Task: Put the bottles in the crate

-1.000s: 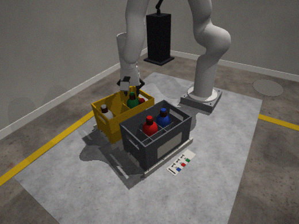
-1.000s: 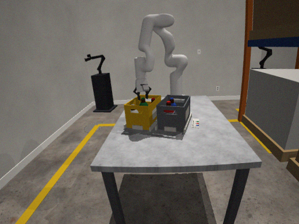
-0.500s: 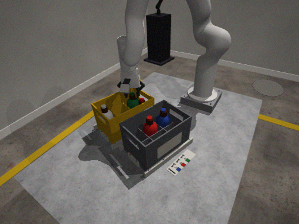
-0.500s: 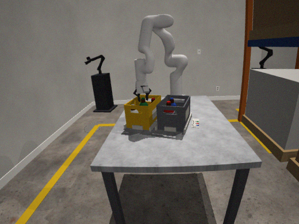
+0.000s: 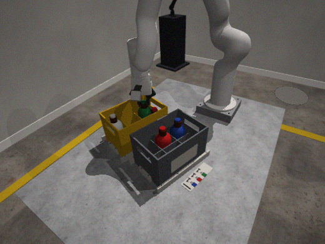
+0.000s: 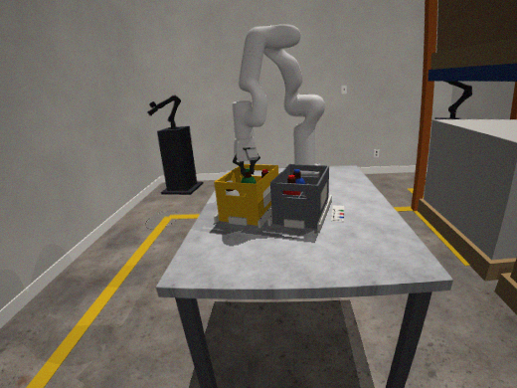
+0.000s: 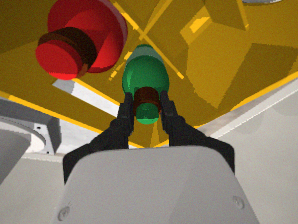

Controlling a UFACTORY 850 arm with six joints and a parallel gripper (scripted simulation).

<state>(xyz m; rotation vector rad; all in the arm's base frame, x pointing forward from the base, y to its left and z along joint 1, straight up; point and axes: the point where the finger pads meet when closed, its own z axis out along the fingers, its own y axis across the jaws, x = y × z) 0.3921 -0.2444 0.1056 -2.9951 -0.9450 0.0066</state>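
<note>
Right now my hand is 7 cm above the green-label bottle. Also, from my hand: white-label bottle: 17 cm ahead, 7 cm below, 3 cm to the right; then blue-label bottle: 23 cm to the left, 7 cm below, 1 cm ahead; then yellow crate: 9 cm ahead, 7 cm below, 3 cm to the left.
</note>
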